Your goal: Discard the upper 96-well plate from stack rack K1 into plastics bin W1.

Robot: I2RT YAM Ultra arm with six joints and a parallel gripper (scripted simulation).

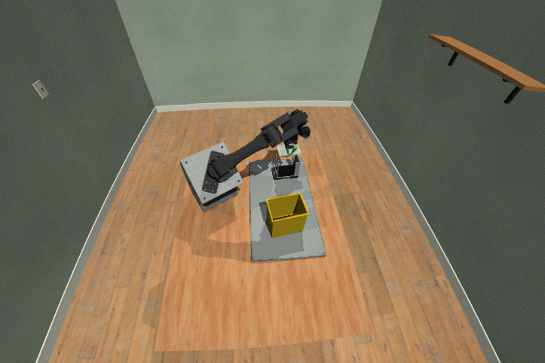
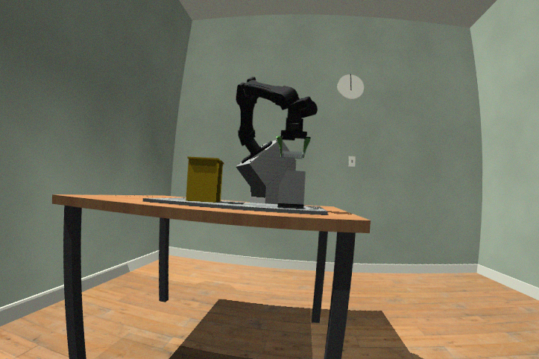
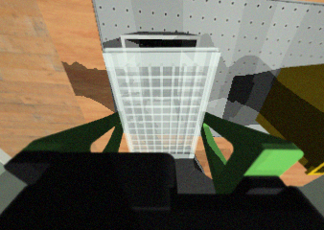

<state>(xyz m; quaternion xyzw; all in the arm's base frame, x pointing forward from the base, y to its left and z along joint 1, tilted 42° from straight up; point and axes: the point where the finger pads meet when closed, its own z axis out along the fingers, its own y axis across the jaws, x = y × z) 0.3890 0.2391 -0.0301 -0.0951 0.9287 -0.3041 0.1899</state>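
My hand is 5 cm past the yellow plastics bin, 37 cm to the left of it and 12 cm above it.
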